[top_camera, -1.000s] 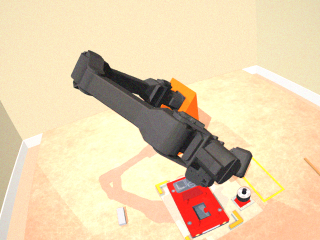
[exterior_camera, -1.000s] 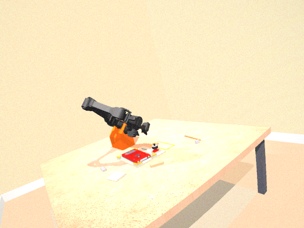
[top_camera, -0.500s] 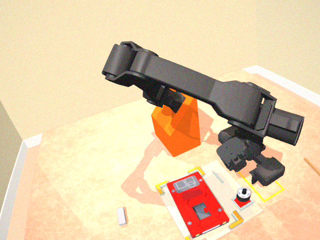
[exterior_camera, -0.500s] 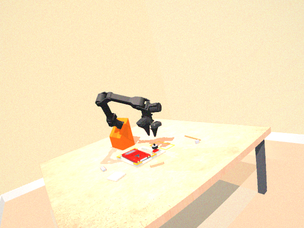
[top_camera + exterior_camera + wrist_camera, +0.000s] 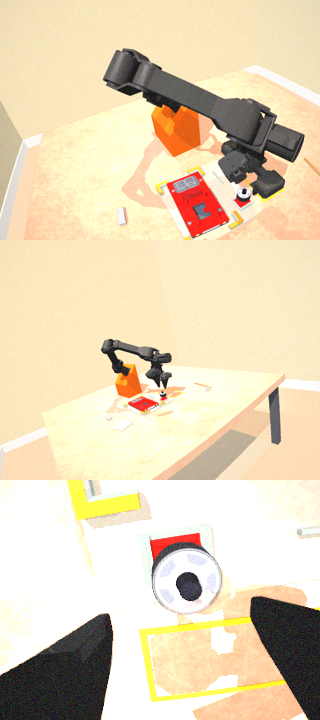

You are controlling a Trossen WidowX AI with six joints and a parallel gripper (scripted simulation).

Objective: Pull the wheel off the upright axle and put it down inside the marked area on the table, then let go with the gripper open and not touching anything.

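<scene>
The wheel lies 10 mm behind my gripper tip and 40 mm below it. The rest, counted from my gripper tip: wooden stick: 70 mm ahead, 280 mm to the left, 80 mm below; white slab: 40 mm ahead, 330 mm to the right, 80 mm below; black axle: 10 mm behind, 50 mm below.
</scene>
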